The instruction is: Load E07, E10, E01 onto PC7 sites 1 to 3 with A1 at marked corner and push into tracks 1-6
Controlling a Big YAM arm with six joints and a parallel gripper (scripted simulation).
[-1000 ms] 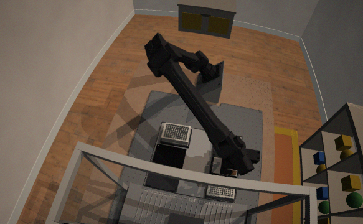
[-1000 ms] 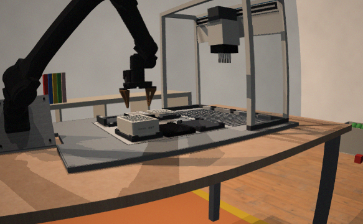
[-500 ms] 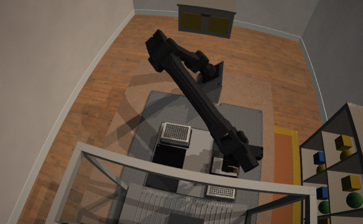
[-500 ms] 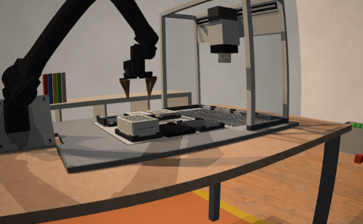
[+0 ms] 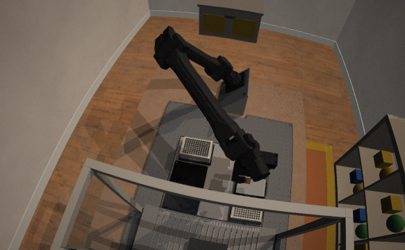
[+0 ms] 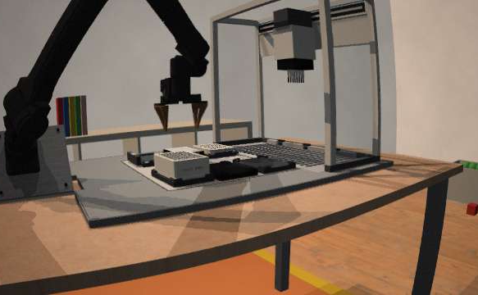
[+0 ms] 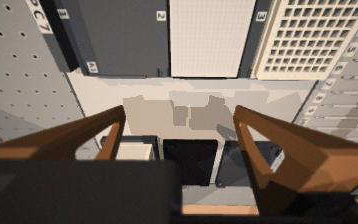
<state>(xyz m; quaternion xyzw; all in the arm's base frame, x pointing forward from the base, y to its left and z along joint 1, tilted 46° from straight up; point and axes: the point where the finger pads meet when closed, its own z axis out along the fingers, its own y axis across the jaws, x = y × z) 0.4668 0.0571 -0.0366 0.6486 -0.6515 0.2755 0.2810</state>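
Right now my hand is 90 mm past the nest S1, 190 mm to the left of it and 90 mm above it. The rest, counted from my hand: 96-well plate E01: 130 mm ahead, 60 mm to the left, 80 mm below; then dark carrier PC7: 30 mm ahead, 60 mm to the left, 80 mm below; then nest S2: 20 mm ahead, 200 mm to the right, 90 mm below.
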